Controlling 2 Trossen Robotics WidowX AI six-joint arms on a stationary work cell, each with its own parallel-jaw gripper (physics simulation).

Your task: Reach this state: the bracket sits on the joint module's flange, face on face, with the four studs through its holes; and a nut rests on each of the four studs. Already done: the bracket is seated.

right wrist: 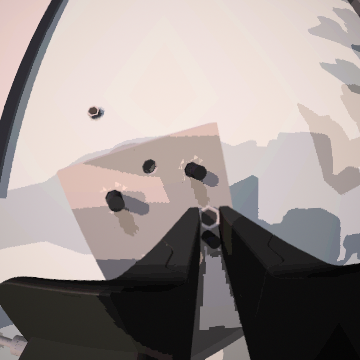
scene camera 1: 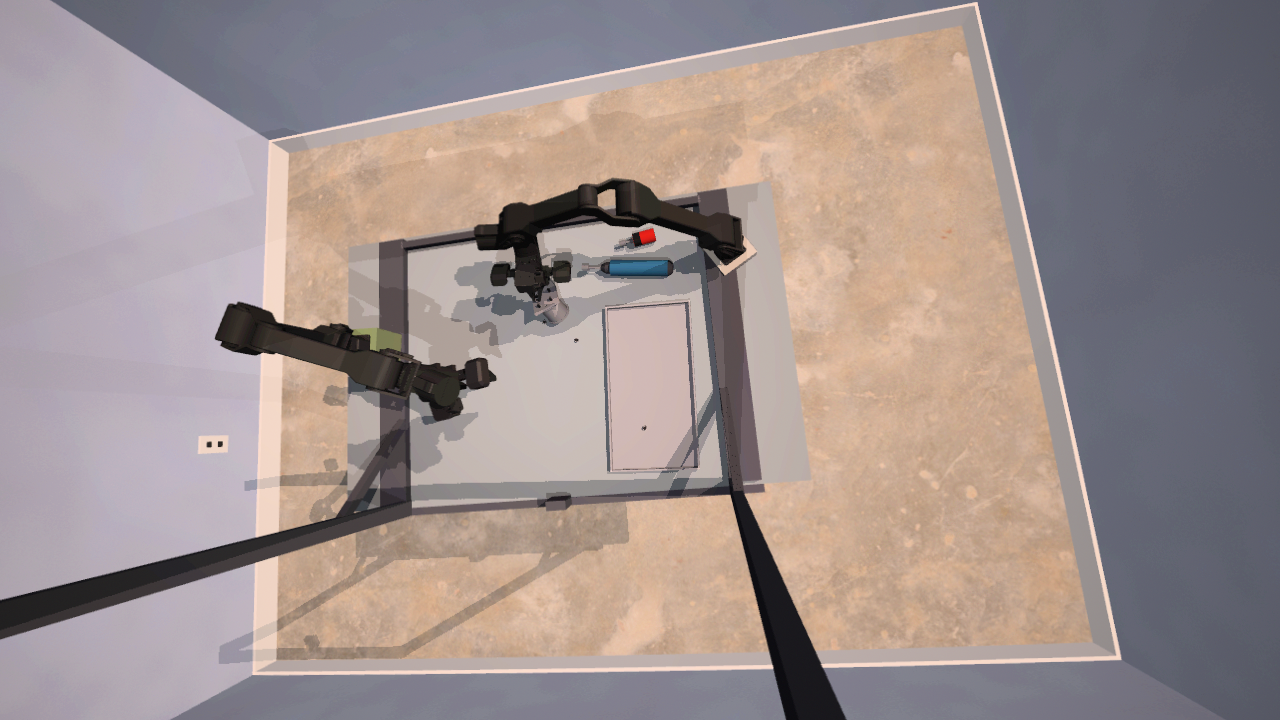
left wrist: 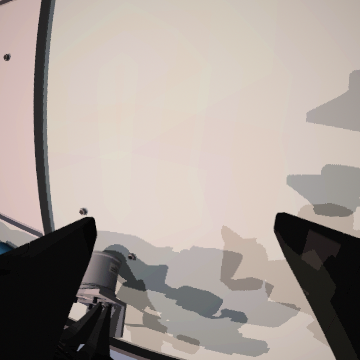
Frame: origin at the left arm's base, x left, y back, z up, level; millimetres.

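Where they show: left gripper, between the fingertips: (left wrist: 186,224); right gripper, between the fingertips: (right wrist: 207,215) (scene camera 1: 537,300) (left wrist: 105,304); left arm's base, origin of its link: (scene camera 1: 358,347); right arm's base, origin of its link: (scene camera 1: 728,248).
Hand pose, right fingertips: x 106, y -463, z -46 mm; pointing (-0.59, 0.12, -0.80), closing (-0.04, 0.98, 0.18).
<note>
Things, the pixels of their centre, and the offset from my right fingertips.
- joint module, middle of its body: (right wrist: 148,200) (left wrist: 96,281) (scene camera 1: 551,306) dx -10, dy -28, dz -24 mm
- bracket, middle of its body: (right wrist: 179,234) (left wrist: 90,311) (scene camera 1: 541,295) dx +9, dy -15, dz +15 mm
- stud, middle of its body: (right wrist: 207,236) dx +10, dy +2, dz -9 mm
- loose nut, middle of its body: (right wrist: 93,111) (left wrist: 82,211) (scene camera 1: 576,340) dx -94, dy -82, dz -69 mm
- tray, middle of its body: (scene camera 1: 651,385) dx -221, dy -277, dz -64 mm
- blue-handled tool, middle of its body: (scene camera 1: 626,267) dx +87, dy -224, dz -52 mm
- red-and-black tool, middle of its body: (scene camera 1: 636,239) dx +163, dy -251, dz -55 mm
- green block, middle of its body: (scene camera 1: 374,351) dx -106, dy +463, dz -13 mm
The joint module (scene camera 1: 556,312) (left wrist: 101,268) stands with the bracket (left wrist: 119,316) (right wrist: 170,220) seated on it; three dark studs (right wrist: 115,200) show through the bracket in the right wrist view, the fourth is hidden. My right gripper (scene camera 1: 545,299) (right wrist: 207,215) is shut on a nut (right wrist: 209,217), over the bracket close beside a stud (right wrist: 211,240); contact cannot be told. No nut shows on the visible studs. One loose nut (scene camera 1: 575,340) (left wrist: 83,211) lies on the table, another nut (left wrist: 131,256) lies beside the module. My left gripper (scene camera 1: 477,394) (left wrist: 186,224) is open and empty, away from them.
A tray (scene camera 1: 648,358) holds one nut (scene camera 1: 643,428) (left wrist: 6,57). A blue-handled tool (scene camera 1: 637,267) and a red-and-black tool (scene camera 1: 643,237) lie above it in the scene view. A green block (scene camera 1: 383,339) is beside the left arm. Frame bars border the table.
</note>
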